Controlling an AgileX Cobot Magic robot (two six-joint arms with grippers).
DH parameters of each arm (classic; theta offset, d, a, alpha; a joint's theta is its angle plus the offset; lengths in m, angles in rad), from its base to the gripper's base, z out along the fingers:
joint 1: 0 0.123 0 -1.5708
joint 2: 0.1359 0 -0.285 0
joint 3: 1.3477 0 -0.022 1.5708
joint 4: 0 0.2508 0 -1.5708
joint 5: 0 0 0.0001 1.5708
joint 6: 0 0.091 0 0
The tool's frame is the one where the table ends.
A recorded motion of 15 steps. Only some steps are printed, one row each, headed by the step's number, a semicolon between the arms.
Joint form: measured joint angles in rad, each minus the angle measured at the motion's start. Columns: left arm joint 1, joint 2, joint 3, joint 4, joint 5, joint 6; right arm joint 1, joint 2, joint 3, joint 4, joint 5, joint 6.
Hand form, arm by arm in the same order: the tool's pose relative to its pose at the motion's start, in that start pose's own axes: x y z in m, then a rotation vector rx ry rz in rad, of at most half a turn. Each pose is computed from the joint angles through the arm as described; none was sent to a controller.
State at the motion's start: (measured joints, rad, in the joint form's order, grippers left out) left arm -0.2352 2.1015 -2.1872 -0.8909 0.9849 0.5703; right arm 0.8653 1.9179 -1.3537 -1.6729 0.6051 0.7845
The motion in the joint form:
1: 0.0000 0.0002 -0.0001 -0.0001 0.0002 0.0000; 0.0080 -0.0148 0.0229 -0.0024 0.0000 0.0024
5: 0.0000 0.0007 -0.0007 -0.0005 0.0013 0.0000; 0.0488 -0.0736 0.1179 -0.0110 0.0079 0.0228
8: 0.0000 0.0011 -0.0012 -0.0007 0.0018 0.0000; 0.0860 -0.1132 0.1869 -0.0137 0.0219 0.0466
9: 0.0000 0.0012 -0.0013 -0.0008 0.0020 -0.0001; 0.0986 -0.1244 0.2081 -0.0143 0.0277 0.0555
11: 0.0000 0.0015 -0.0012 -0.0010 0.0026 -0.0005; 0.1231 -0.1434 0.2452 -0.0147 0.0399 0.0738
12: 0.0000 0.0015 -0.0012 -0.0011 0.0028 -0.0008; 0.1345 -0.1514 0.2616 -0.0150 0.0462 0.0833
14: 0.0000 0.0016 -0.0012 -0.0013 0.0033 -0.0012; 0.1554 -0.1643 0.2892 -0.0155 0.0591 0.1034
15: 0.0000 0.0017 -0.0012 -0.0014 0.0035 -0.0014; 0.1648 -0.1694 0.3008 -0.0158 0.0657 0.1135
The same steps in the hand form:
1: 0.0000 0.0000 0.0001 0.0002 0.0002 -0.0001; 0.0007 0.0021 -0.0051 -0.0074 -0.0038 -0.0068
5: 0.0001 0.0000 0.0002 0.0011 0.0009 -0.0003; 0.0035 0.0127 -0.0271 -0.0371 -0.0185 -0.0279
8: 0.0001 0.0001 0.0002 0.0015 0.0011 -0.0003; 0.0056 0.0224 -0.0439 -0.0581 -0.0269 -0.0367
9: 0.0001 0.0001 0.0002 0.0016 0.0012 -0.0005; 0.0064 0.0258 -0.0491 -0.0644 -0.0288 -0.0388
11: 0.0003 0.0001 0.0004 0.0021 0.0020 -0.0012; 0.0077 0.0321 -0.0585 -0.0752 -0.0322 -0.0407
12: 0.0003 0.0001 0.0004 0.0023 0.0021 -0.0016; 0.0083 0.0351 -0.0627 -0.0795 -0.0334 -0.0409
14: 0.0003 0.0001 0.0004 0.0027 0.0025 -0.0022; 0.0093 0.0402 -0.0700 -0.0858 -0.0351 -0.0382
15: 0.0004 0.0001 0.0004 0.0029 0.0027 -0.0025; 0.0097 0.0425 -0.0731 -0.0878 -0.0355 -0.0359

